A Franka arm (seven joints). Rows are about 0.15 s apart.
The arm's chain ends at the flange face. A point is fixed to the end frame.
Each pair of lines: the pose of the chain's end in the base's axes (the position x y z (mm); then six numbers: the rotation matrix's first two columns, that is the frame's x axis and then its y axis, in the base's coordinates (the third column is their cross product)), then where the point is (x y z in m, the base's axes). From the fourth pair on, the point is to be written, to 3 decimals.
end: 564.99 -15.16 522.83 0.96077 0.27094 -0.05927 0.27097 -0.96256 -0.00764
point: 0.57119 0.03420 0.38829
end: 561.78 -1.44 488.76 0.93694 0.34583 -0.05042 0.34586 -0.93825 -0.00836
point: 0.56516 0.04875 0.35443
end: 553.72 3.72 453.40 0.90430 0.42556 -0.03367 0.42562 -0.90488 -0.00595
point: 0.55493 0.05468 0.31933
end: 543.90 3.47 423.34 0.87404 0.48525 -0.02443 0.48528 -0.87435 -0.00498
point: 0.543 0.055 0.289
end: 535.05 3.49 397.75 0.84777 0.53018 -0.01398 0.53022 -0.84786 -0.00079
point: 0.533 0.055 0.264
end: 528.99 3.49 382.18 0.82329 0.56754 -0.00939 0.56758 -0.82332 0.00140
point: 0.525 0.055 0.248
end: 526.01 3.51 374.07 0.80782 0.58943 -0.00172 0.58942 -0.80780 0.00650
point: 0.522 0.055 0.240
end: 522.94 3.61 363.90 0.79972 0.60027 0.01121 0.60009 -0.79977 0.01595
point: 0.520 0.055 0.230
